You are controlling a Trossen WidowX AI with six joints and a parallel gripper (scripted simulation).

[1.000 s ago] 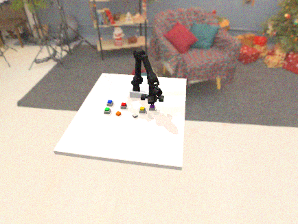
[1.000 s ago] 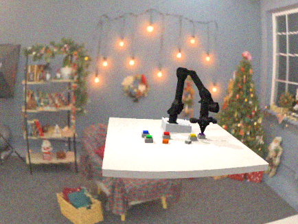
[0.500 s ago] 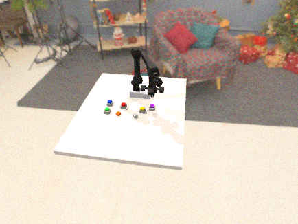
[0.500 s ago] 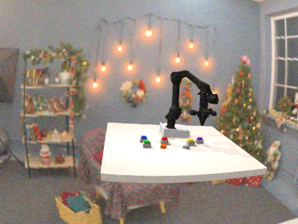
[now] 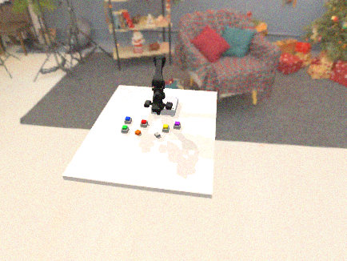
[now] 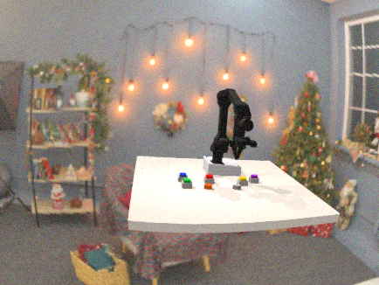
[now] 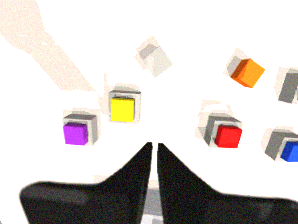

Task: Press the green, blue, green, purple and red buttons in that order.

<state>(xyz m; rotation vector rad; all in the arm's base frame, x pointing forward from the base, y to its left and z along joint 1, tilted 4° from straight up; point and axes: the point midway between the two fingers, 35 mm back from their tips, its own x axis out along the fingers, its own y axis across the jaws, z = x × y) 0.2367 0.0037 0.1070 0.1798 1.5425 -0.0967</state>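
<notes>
My gripper tip is now 50 mm past the red button, 120 mm to the left of it and 100 mm above it. The rest, counted from my gripper tip: yellow button: 10 mm ahead, 40 mm to the left, 100 mm below; then purple button: 20 mm behind, 130 mm to the left, 100 mm below; then grey block: 70 mm ahead, 10 mm to the right, 120 mm below.
</notes>
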